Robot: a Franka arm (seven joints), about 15 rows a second.
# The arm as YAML. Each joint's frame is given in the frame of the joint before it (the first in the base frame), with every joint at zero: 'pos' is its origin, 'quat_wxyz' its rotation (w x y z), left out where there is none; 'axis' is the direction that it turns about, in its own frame. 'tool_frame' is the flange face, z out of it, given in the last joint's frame.
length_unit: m
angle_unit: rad
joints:
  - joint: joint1
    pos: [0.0, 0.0, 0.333]
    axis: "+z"
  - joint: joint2
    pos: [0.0, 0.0, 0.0]
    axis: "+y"
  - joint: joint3
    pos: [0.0, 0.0, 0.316]
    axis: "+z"
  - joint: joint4
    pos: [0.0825, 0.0, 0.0]
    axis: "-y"
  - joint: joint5
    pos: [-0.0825, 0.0, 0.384]
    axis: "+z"
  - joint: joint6
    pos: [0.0, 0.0, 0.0]
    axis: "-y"
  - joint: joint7
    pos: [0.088, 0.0, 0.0]
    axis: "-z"
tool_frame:
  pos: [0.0, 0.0, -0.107]
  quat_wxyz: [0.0, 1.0, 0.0, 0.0]
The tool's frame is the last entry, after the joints.
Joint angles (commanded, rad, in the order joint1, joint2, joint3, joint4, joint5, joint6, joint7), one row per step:
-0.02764 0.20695 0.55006 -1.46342 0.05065 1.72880 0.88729
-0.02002 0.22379 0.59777 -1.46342 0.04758 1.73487 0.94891
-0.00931 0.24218 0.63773 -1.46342 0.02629 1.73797 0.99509
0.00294 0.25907 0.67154 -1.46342 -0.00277 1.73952 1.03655
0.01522 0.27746 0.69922 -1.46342 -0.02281 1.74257 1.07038
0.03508 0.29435 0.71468 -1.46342 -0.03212 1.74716 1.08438
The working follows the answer.
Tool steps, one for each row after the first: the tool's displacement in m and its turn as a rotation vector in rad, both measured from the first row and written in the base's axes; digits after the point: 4 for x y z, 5 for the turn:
-0.0114 0.0271 -0.0054 0.01044 0.02124 -0.00710
-0.0217 0.0499 -0.0121 0.00283 0.03355 -0.00177
-0.0316 0.0696 -0.0184 -0.01246 0.03891 0.00459
-0.0401 0.0869 -0.0253 -0.02034 0.04777 0.01166
-0.0486 0.1034 -0.0322 -0.02154 0.05716 0.03294

Tool pose at each row, in the base's axes (x y z in m, rotation vector in rad; rounded; the steps above come from the unrounded poses):
0.5538 0.2859 0.5854 -2.90905 0.56696 0.05126
0.5424 0.3130 0.5800 -2.89955 0.57871 0.08403
0.5321 0.3358 0.5732 -2.91000 0.57442 0.10073
0.5222 0.3555 0.5670 -2.92736 0.56892 0.10553
0.5136 0.3728 0.5600 -2.93809 0.56146 0.11750
0.5052 0.3893 0.5532 -2.94632 0.53192 0.13388

